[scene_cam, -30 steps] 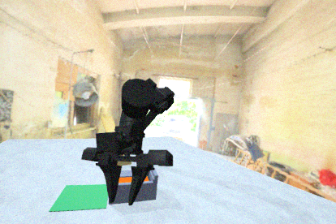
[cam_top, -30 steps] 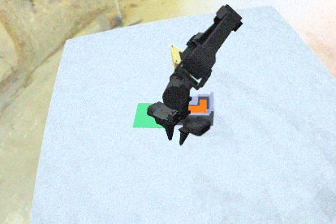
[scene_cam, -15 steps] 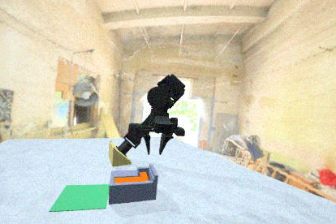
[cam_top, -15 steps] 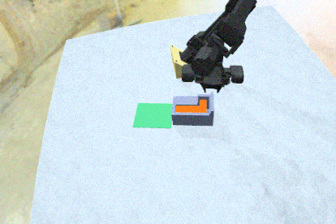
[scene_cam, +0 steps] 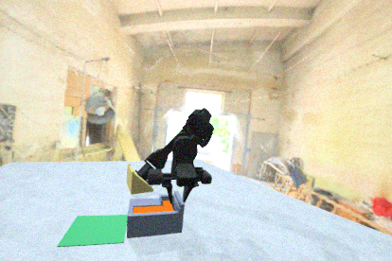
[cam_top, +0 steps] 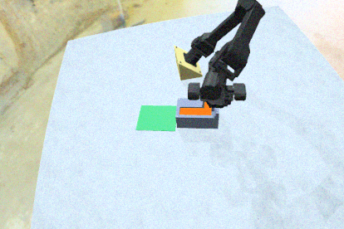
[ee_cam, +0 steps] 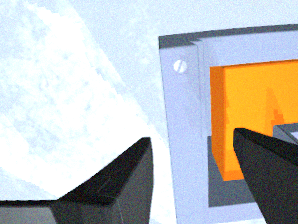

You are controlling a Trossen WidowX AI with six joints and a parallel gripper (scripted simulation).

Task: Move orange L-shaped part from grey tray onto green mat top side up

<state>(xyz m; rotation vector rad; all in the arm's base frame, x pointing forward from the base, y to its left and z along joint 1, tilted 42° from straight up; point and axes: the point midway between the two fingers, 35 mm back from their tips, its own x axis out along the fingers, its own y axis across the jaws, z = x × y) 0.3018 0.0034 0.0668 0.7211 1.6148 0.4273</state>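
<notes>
Now: gripper tip 5 cm to the left of the orange L-shaped part, 2 cm above it and 1 cm past it. Round my gripper tip: green mat: 21 cm to the right, 8 cm below, 5 cm behind.
</notes>
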